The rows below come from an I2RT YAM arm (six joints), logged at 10 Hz.
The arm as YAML. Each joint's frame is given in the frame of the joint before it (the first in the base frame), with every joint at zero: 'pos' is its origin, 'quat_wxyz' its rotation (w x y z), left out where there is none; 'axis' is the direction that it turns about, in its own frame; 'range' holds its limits. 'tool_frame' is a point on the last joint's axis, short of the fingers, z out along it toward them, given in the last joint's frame.
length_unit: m
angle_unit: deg
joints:
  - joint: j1
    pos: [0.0, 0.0, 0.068]
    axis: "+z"
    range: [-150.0, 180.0]
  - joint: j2
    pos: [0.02, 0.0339, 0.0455]
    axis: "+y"
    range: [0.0, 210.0]
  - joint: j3
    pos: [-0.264, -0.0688, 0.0]
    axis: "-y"
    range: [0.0, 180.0]
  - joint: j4
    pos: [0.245, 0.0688, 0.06]
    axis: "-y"
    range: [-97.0, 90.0]
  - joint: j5
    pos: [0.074, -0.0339, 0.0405]
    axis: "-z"
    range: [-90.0, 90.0]
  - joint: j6
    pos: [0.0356, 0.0, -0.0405]
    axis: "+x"
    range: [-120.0, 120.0]
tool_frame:
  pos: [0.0, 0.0, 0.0]
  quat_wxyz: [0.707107, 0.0, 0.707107, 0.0]
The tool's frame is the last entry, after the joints.
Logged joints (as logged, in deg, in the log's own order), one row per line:
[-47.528, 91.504, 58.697, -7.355, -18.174, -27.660]
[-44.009, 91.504, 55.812, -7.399, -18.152, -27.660]
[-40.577, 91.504, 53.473, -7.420, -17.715, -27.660]
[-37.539, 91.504, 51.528, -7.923, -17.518, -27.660]
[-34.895, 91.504, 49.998, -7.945, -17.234, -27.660]
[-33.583, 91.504, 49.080, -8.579, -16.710, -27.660]
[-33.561, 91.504, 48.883, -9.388, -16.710, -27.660]
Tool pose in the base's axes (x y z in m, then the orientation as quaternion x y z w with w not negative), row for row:
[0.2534, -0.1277, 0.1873, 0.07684, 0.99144, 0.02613, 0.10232]
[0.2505, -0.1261, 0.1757, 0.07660, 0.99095, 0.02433, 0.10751]
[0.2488, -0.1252, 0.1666, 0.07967, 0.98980, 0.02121, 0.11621]
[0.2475, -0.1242, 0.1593, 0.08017, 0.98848, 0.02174, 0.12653]
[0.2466, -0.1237, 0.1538, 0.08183, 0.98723, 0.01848, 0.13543]
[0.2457, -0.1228, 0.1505, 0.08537, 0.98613, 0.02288, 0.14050]
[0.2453, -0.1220, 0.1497, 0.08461, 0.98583, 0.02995, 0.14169]
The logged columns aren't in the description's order. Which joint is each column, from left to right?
Columns, left to right: j4, j2, j3, j5, j6, j1.
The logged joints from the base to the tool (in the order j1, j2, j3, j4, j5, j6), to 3 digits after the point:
[-27.660, 91.504, 58.697, -47.528, -7.355, -18.174]
[-27.660, 91.504, 55.812, -44.009, -7.399, -18.152]
[-27.660, 91.504, 53.473, -40.577, -7.420, -17.715]
[-27.660, 91.504, 51.528, -37.539, -7.923, -17.518]
[-27.660, 91.504, 49.998, -34.895, -7.945, -17.234]
[-27.660, 91.504, 49.080, -33.583, -8.579, -16.710]
[-27.660, 91.504, 48.883, -33.561, -9.388, -16.710]

